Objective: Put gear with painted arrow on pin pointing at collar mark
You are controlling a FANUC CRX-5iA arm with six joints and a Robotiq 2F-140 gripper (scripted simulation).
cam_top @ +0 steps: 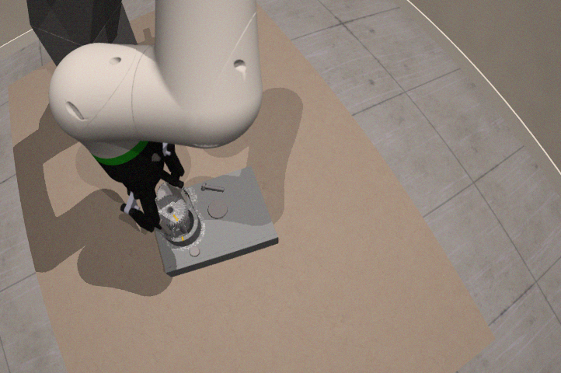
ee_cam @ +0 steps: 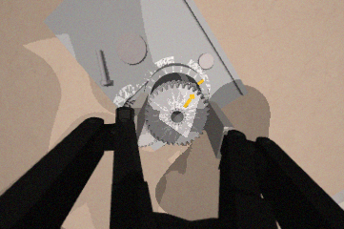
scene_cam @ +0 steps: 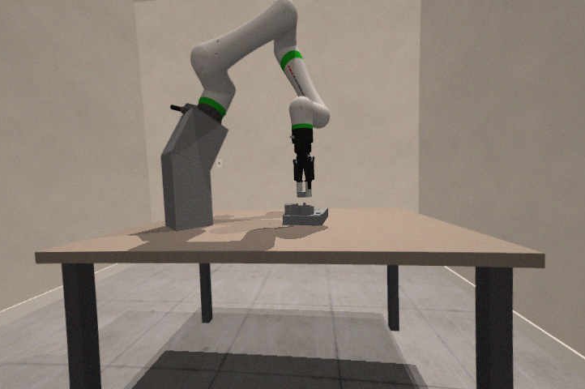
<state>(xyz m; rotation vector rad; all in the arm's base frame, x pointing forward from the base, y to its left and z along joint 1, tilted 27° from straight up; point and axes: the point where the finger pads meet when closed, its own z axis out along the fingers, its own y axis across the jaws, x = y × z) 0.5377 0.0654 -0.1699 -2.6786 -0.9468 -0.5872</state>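
My hand is 20 mm above the gear. The rest, counted from my hand: round disc 10 mm behind, 80 mm to the left, 100 mm below; then bolt 60 mm behind, 90 mm to the left, 100 mm below.
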